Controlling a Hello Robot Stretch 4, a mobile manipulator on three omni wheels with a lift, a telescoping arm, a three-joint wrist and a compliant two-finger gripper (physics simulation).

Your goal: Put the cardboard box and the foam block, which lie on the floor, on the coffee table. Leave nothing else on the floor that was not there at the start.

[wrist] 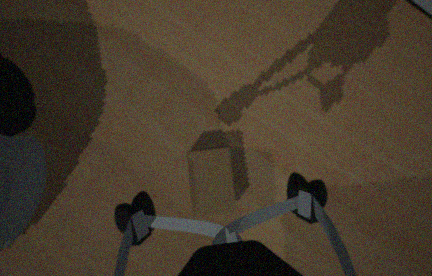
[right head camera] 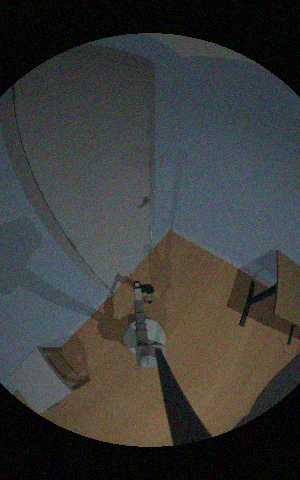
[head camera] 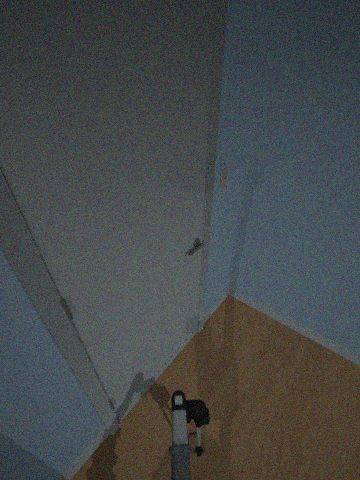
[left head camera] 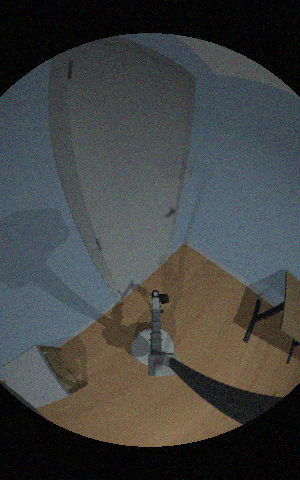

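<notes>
A small tan block [wrist: 212, 181] lies on the floor in the middle of the wrist view; I cannot tell whether it is the cardboard box or the foam block. My gripper [wrist: 220, 198] is open, its fingertips wide apart above the floor, with nothing between them. The block shows ahead of the gripper, between the lines of the two fingers, and apart from them. In the head camera view the gripper is small beside the dark wrist, near the bottom. A table with a tan top [left head camera: 294, 305] [right head camera: 289, 290] and dark legs, which looks like the coffee table, stands at the right.
A grey door [head camera: 125, 200] [left head camera: 135, 150] [right head camera: 95, 150] stands in the wall ahead, near the room corner. A pale cabinet-like piece [left head camera: 35, 375] [right head camera: 42, 380] stands against the wall at the lower left. My round base shows below the arm [left head camera: 156, 330] [right head camera: 140, 320]. The views are dim and grainy.
</notes>
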